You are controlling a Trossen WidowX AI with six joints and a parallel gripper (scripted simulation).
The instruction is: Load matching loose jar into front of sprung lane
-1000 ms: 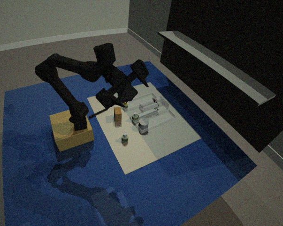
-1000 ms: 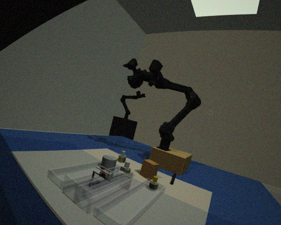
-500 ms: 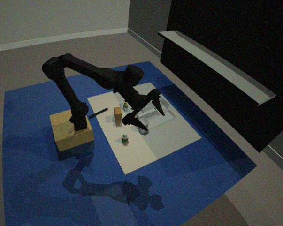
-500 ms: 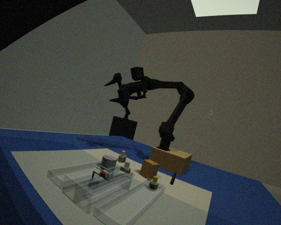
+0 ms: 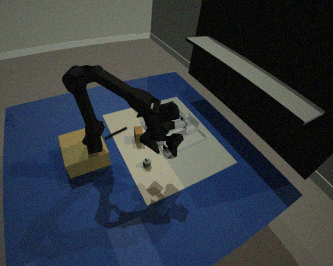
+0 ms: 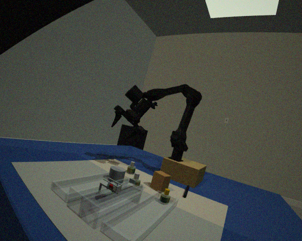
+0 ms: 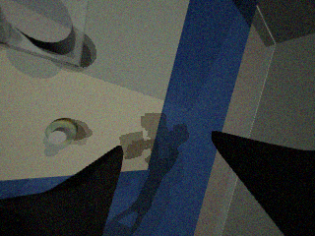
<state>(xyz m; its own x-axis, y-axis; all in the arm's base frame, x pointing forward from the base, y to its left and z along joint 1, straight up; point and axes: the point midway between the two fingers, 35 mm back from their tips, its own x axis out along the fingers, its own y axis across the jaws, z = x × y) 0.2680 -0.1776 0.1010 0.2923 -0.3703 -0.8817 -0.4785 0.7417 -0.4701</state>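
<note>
Right now my gripper tip is 4 cm past the brown block, 27 cm to the right of it and 13 cm above it. Also, from my gripper tip: red mark (23 cm ahead, 29 cm to the left, 10 cm below); then wide grey cylinder (9 cm ahead, 15 cm to the left, 14 cm below); then sprung lane (20 cm ahead, 27 cm to the left, 15 cm below).
</note>
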